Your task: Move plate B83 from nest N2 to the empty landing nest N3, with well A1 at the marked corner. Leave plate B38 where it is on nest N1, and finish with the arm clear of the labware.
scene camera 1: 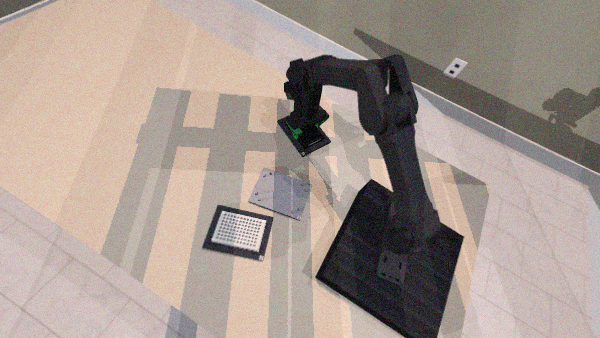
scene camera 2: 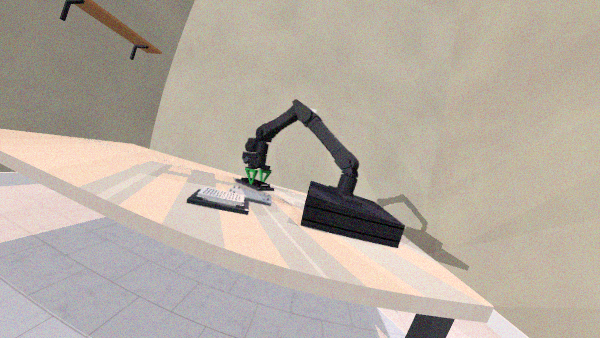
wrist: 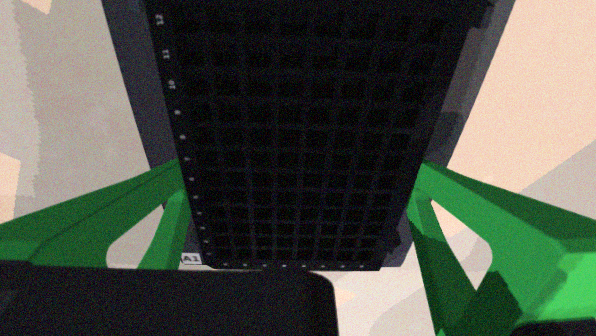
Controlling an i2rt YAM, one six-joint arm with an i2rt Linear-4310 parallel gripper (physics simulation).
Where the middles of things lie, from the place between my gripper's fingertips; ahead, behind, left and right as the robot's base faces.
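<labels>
There is the white multi-well plate (scene camera 1: 240,231), and counted from my hand it sits 10 mm above, 390 mm to the left and 60 mm ahead.
</labels>
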